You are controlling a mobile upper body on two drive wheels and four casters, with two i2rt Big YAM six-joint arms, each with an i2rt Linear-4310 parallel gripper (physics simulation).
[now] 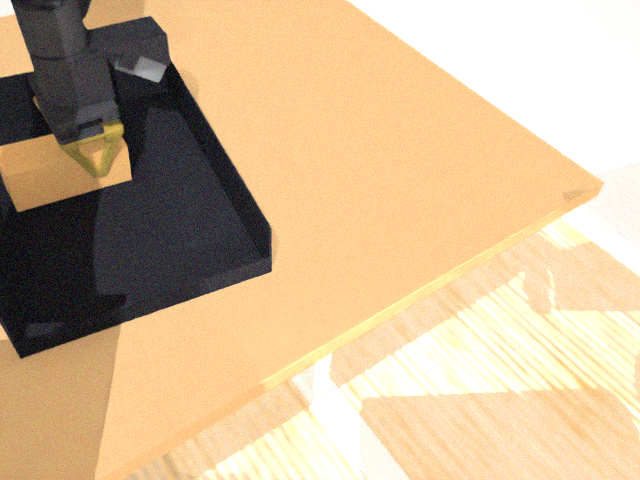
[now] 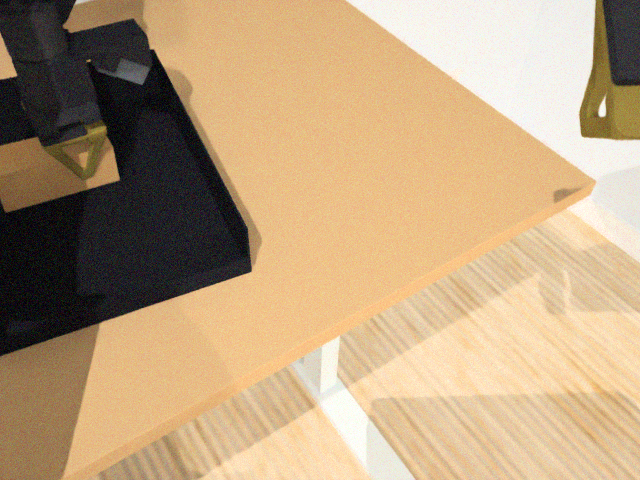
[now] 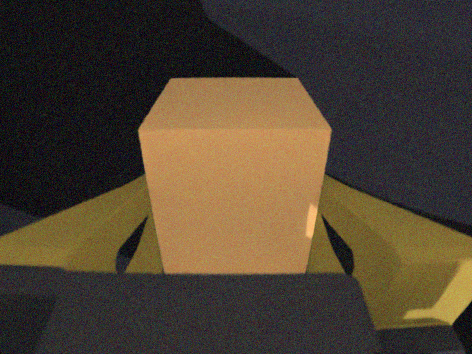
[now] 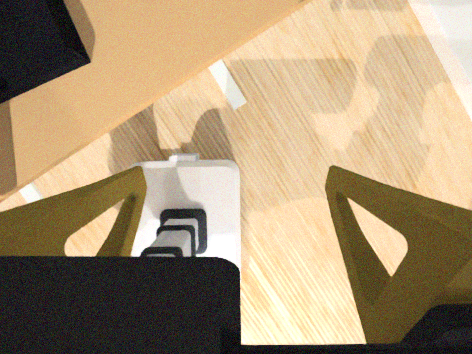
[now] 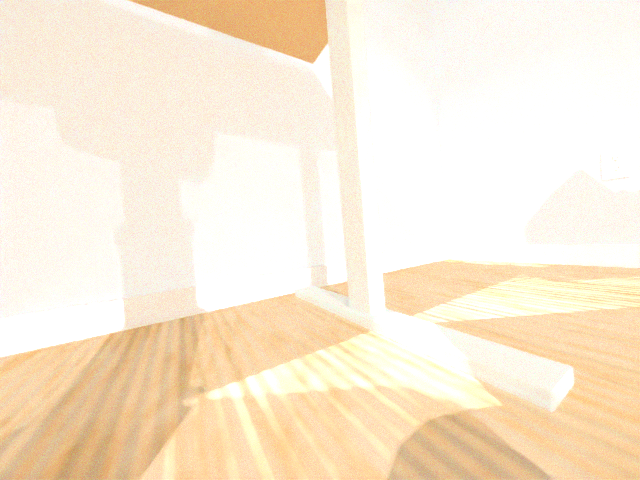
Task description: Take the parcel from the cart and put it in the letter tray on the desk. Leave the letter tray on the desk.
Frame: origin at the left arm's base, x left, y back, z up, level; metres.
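Seen in the pictures: left gripper, fingertip midpoint: [image 1: 92,162] [image 2: 80,163] [image 3: 234,176]; right gripper, fingertip midpoint: [image 4: 235,176].
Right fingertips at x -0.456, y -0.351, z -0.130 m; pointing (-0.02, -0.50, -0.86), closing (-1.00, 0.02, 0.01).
Pixels of each thing's middle, then the offset from my right fingertips to it. Level surfaces: height alone.
- tan box-shaped parcel at the middle of its body: [image 3: 234,239] [image 1: 65,164] [image 2: 53,165] dz -0.297, dx +0.477, dy -0.314 m
- black letter tray at the middle of its body: [image 3: 343,189] [image 1: 104,176] [image 2: 90,177] dz -0.295, dx +0.430, dy -0.291 m
- light wooden desk at its surface level: dz -0.330 m
The tan box-shaped parcel [image 1: 43,180] [image 2: 31,186] [image 3: 235,160] is between the fingers of my left gripper [image 1: 82,149] [image 2: 69,152] [image 3: 234,176], which is shut on it. The parcel is low within the walls of the black letter tray [image 1: 261,258] [image 2: 237,263] [image 4: 65,45]; whether its underside touches the tray's floor is hidden. The tray stands on the light wooden desk [image 1: 361,180] [image 2: 361,180] [image 4: 150,50]. My right gripper [image 2: 615,121] [image 4: 235,176] is open and empty, beyond the desk's edge. The cart does not show clearly.
A white desk leg [image 2: 329,364] [image 5: 356,206] joins a long foot [image 5: 506,356] on the wooden floor. A white base with dark-ringed grey parts [image 4: 210,185] lies below my right gripper. Pale walls stand behind the desk.
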